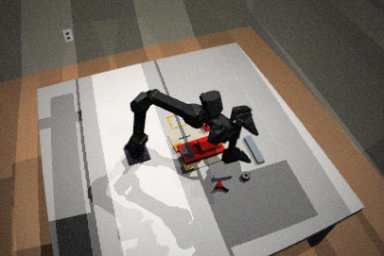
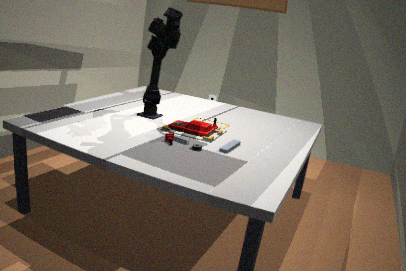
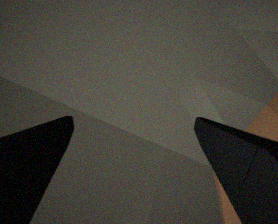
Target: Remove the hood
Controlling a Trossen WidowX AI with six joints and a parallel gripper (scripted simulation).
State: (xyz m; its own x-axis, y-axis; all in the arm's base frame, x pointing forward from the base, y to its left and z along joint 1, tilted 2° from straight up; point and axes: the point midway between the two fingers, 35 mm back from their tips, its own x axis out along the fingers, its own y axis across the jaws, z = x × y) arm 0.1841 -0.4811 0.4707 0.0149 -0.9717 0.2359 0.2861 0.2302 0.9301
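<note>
Right now my gripper tip is 120 mm short of the hood, 360 mm to the right of it and 460 mm above it. Round my gripper tip: grey bar (300 mm ahead, 240 mm to the left, 490 mm below); then black wheel (170 mm ahead, 140 mm to the left, 490 mm below).
</note>
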